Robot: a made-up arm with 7 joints.
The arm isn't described. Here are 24 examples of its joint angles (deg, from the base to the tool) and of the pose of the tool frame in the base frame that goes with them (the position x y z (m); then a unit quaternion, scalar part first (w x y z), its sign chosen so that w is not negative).
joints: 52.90 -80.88 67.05 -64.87 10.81 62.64 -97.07
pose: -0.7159 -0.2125 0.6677 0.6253 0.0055 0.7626 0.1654
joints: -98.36 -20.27 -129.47 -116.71 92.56 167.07 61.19
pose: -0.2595 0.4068 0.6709 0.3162 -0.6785 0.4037 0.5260
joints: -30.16 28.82 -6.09 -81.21 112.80 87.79 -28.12
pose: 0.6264 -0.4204 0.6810 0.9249 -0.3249 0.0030 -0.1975
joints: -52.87 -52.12 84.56 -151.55 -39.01 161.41 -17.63
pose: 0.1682 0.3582 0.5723 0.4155 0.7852 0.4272 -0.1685
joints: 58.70 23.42 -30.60 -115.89 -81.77 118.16 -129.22
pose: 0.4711 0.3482 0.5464 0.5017 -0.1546 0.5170 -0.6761
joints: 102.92 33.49 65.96 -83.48 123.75 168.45 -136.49
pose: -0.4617 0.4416 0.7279 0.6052 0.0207 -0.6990 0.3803
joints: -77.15 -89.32 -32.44 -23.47 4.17 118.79 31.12
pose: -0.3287 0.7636 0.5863 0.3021 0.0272 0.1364 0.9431
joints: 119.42 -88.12 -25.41 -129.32 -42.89 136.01 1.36
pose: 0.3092 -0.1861 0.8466 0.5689 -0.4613 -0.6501 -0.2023
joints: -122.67 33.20 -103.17 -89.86 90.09 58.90 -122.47
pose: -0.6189 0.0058 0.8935 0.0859 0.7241 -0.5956 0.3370
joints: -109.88 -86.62 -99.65 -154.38 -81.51 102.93 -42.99
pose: -0.2987 0.2435 0.3725 0.2856 -0.5748 0.7243 -0.2519
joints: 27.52 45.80 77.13 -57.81 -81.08 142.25 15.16
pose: 0.3420 0.5699 0.8882 0.3650 -0.6362 -0.6388 -0.2324
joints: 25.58 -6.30 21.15 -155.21 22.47 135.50 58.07
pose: 0.2328 0.2003 0.6518 0.2835 -0.8492 0.3959 0.2045
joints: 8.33 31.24 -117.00 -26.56 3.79 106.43 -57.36
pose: 0.4079 -0.1852 1.2042 0.4564 0.8233 -0.3347 -0.0435
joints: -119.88 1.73 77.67 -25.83 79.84 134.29 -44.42
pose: 0.0846 -0.2455 1.2485 0.2544 -0.5466 -0.3270 -0.7277
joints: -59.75 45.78 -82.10 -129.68 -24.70 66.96 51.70
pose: -0.2455 -0.4267 0.5702 0.0502 -0.4049 -0.7897 -0.4582
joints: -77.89 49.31 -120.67 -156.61 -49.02 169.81 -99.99
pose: -0.3187 -0.2299 0.6255 0.5878 -0.5144 0.4584 0.4239
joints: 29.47 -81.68 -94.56 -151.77 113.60 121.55 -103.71
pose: 0.0251 -0.4061 0.3751 0.7432 -0.0189 0.0592 -0.6662
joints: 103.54 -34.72 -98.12 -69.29 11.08 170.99 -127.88
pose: 0.4471 -0.3291 0.9940 0.3040 0.7473 0.4592 0.3718
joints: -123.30 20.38 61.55 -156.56 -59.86 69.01 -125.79
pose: 0.0372 -0.3074 0.4693 0.5763 -0.1767 -0.5341 0.5928
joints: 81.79 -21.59 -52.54 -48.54 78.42 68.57 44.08
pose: 0.2636 -0.0513 1.1971 0.7551 -0.4627 -0.2338 0.4013
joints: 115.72 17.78 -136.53 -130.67 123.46 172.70 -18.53
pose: 0.2483 -0.0600 0.7601 0.5980 -0.3044 0.5326 -0.5158
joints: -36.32 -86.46 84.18 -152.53 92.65 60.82 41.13
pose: 0.0233 0.3373 0.3944 0.3022 -0.7354 0.5450 0.2661
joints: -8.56 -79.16 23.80 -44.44 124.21 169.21 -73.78
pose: -0.6161 0.1293 0.8820 0.3525 0.1216 -0.6896 -0.6209
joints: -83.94 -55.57 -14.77 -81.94 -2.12 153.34 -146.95
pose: -0.1242 0.2507 1.1380 0.6632 0.6054 -0.1808 -0.4013
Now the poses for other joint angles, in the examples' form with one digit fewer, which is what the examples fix.
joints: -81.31 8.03 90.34 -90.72 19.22 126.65 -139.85
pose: 0.472 -0.022 0.986 0.166 0.503 0.848 0.014
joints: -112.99 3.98 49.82 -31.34 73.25 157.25 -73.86
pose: -0.028 -0.318 1.208 0.193 0.598 0.100 0.771
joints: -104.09 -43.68 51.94 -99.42 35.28 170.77 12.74
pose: 0.304 0.033 1.010 0.084 -0.664 0.199 -0.716
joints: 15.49 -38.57 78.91 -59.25 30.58 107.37 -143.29
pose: -0.506 0.260 1.030 0.437 -0.344 0.796 0.240
